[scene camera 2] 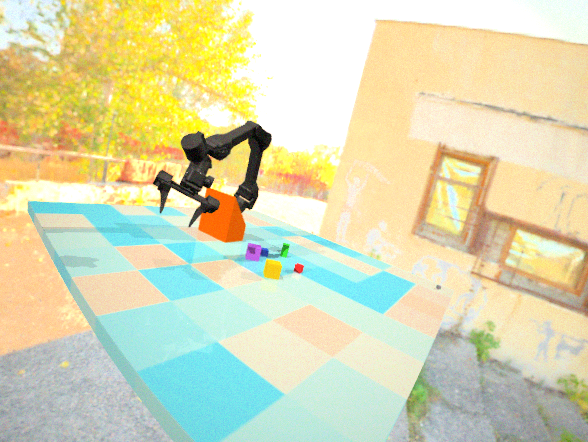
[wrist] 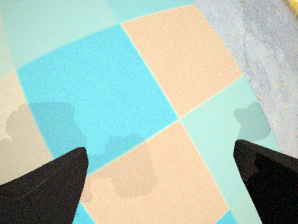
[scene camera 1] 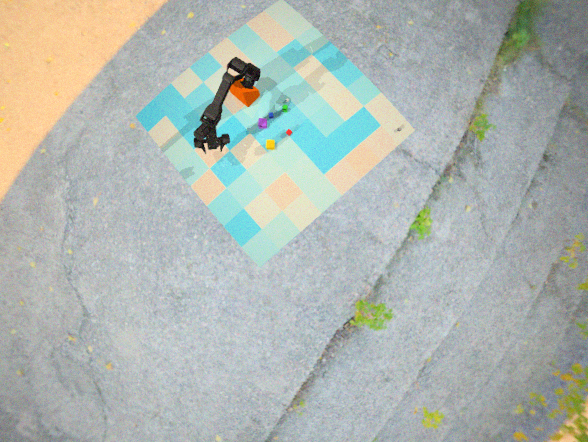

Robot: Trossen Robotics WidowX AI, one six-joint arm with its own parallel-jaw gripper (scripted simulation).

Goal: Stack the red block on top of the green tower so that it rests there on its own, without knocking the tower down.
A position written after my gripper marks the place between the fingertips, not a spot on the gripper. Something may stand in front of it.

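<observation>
Gripper [scene camera 2: 174, 220], [wrist: 162, 153]: open. My gripper holds nothing.
</observation>
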